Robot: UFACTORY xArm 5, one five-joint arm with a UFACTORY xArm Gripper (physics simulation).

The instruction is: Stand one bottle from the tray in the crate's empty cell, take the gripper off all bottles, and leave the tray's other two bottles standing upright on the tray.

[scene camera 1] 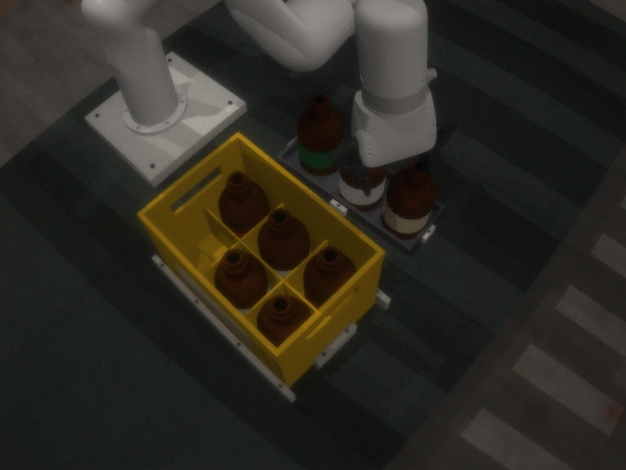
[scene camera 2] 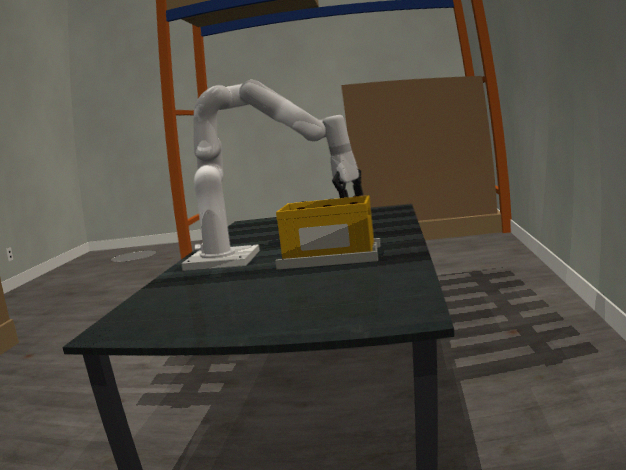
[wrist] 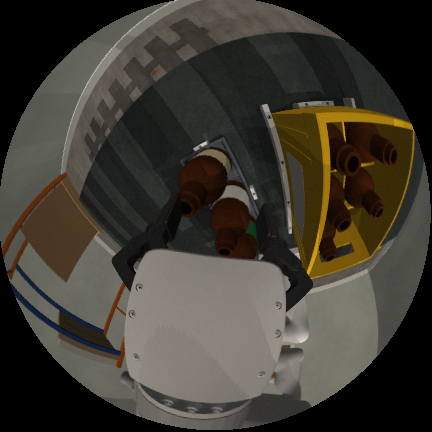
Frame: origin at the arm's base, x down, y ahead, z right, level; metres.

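Seen in the pictures: gripper, fingertip midpoint: (scene camera 1: 396, 178) (wrist: 219, 207); arm's base, origin of the base link: (scene camera 1: 155, 109) (scene camera 2: 217, 254).
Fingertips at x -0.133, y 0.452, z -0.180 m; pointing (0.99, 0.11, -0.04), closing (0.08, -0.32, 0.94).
Offsets run from my fingertips to a thing's middle. "*": to the spot under its first point.
On the tray @[* dx +0.133, dy +0.050, dz -0.004 m] (scene camera 1: 410, 247) (wrist: 231, 150), three brown bottles stand upright: one with a green label @[dx +0.076, dy -0.178, dz -0.003 m] (scene camera 1: 319, 131) (wrist: 251, 230), a white-labelled one @[dx +0.076, dy -0.082, dz -0.014 m] (scene camera 1: 361, 191) (wrist: 230, 215) in the middle, and a cream-labelled one @[dx +0.075, dy +0.003, dz -0.038 m] (scene camera 1: 410, 197) (wrist: 202, 177) at the end. The yellow crate @[dx +0.071, dy -0.039, dz +0.203 m] (scene camera 1: 348, 303) (scene camera 2: 288, 235) (wrist: 300, 137) holds several brown bottles; its empty cell @[* dx +0.151, dy -0.155, dz +0.246 m] (scene camera 1: 204, 245) is at the corner nearest the robot base, on the side away from the tray. My gripper (scene camera 1: 395, 177) (scene camera 2: 351, 195) (wrist: 219, 207) is open and empty at the tray, its fingers spread either side of the middle bottle in the wrist view. It hides that bottle's neck in scene camera 1.
White rails @[dx +0.144, dy -0.023, dz +0.301 m] (scene camera 1: 222, 326) (scene camera 2: 328, 260) run along the crate's foot. Small white blocks @[* dx +0.144, dy +0.047, dz -0.047 m] (scene camera 1: 428, 234) sit at the tray's edges. The robot's white base plate (scene camera 1: 202, 146) (scene camera 2: 192, 263) is beside the crate. The crate's raised walls and dividers stand between the tray and the empty cell.
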